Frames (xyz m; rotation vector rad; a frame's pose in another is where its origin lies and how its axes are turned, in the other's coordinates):
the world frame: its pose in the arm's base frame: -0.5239 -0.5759 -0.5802 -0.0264 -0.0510 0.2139
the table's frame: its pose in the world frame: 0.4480 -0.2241 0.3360 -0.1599 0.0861 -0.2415
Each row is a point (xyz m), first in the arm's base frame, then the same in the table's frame.
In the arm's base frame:
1: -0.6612 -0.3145 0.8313
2: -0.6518 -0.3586 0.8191
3: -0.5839 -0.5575 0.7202
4: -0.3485 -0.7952 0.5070
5: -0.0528 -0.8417 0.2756
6: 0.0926 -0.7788 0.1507
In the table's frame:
1: -0.6287 0.1563 1.0887
2: -0.6177 0.1156 1.0687
3: -0.5418 -0.0591 0.9357
4: -0.2959 -0.2452 0.6862
5: 0.0039 -0.2382 0.4555
6: 0.1485 -0.1485 0.3471

